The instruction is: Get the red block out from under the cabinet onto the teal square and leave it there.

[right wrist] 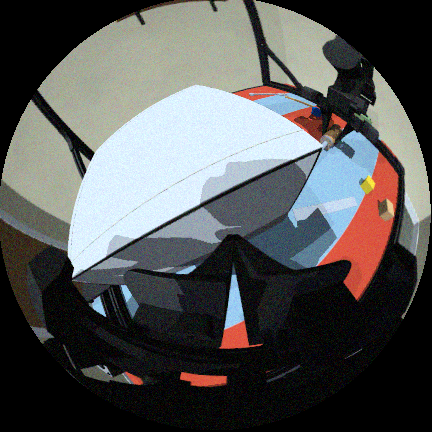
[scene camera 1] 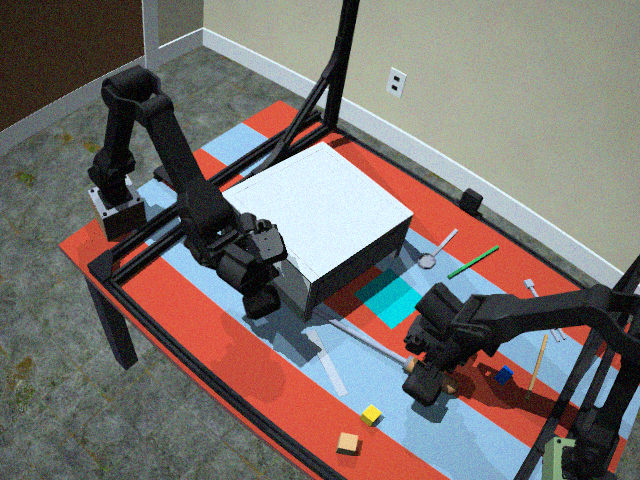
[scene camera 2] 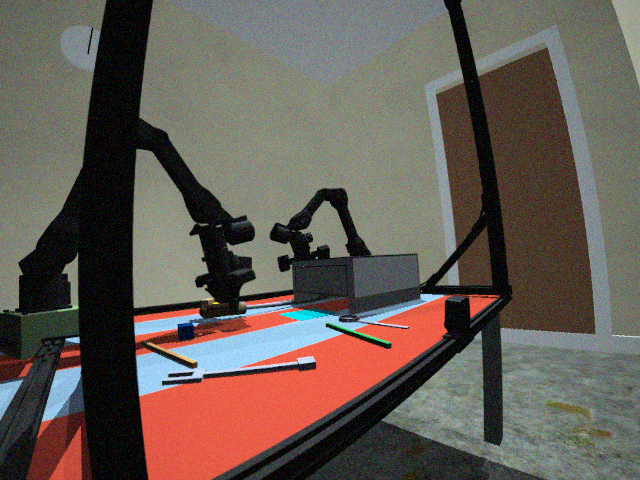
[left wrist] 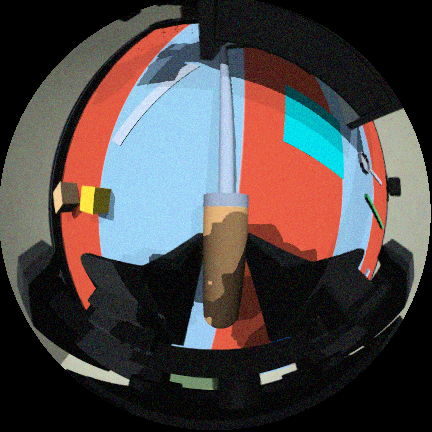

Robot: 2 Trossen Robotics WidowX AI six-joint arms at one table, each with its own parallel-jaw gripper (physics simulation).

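Places are measured from the left arm's base along level axes (x right, y ahead, z up), in centimetres.
Pixels of known places: left gripper, fingertip midpoint: [right wrist: 328,139] [scene camera 1: 419,371] [scene camera 2: 232,312] [left wrist: 223,238]; right gripper, fingertip midpoint: [right wrist: 232,239] [scene camera 1: 277,274]; left arm's base, link origin: [scene camera 1: 577,464] [scene camera 2: 44,309]; right arm's base, link origin: [scene camera 1: 114,195].
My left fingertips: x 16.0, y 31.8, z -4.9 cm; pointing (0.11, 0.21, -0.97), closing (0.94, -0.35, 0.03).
Note:
Ahead of a thing's pixels: the offset from my left fingertips to its top centre. "spot": to the spot under its first point.
My left gripper [scene camera 1: 433,375] [scene camera 2: 223,307] [left wrist: 223,238] is shut on the tan handle {dx -0.7, dy -1.6, dz +2.7 cm} [left wrist: 225,270] of a long grey hooked stick {dx +6.5, dy +9.0, dz +2.7 cm} [scene camera 1: 369,342] [left wrist: 226,130], low over the table. The stick's far end runs in at the cabinet's near corner, and its hook is hidden. The cabinet {dx +24.7, dy +26.6, dz +12.0 cm} [scene camera 1: 320,206] [scene camera 2: 385,279] [right wrist: 185,150] has a white top and a gap beneath. The teal square {spot: dx +16.2, dy +7.8, dz -1.5 cm} [scene camera 1: 390,299] [scene camera 2: 305,314] [left wrist: 312,130] lies flat before its front, to one side of the stick, partly shaded. The red block does not show in any view. My right gripper [right wrist: 232,239] is shut and empty, beside the cabinet's side.
A yellow cube {dx -11.1, dy +7.6, dz +1.0 cm} [scene camera 1: 370,415] [left wrist: 95,200] and a tan block {dx -17.7, dy +10.7, dz +1.5 cm} [scene camera 1: 347,442] lie near the front edge. A pale flat strip {dx -1.7, dy +17.5, dz -1.4 cm} [scene camera 1: 330,366] lies near the stick. A blue cube {dx +3.2, dy -17.7, dz +1.0 cm} [scene camera 1: 503,375] [scene camera 2: 185,331] is beyond my left gripper. A green stick {dx +31.9, dy -10.0, dz -0.8 cm} [scene camera 1: 473,261] and a ringed tool {dx +33.6, dy -1.4, dz -0.7 cm} [scene camera 1: 427,260] lie past the square.

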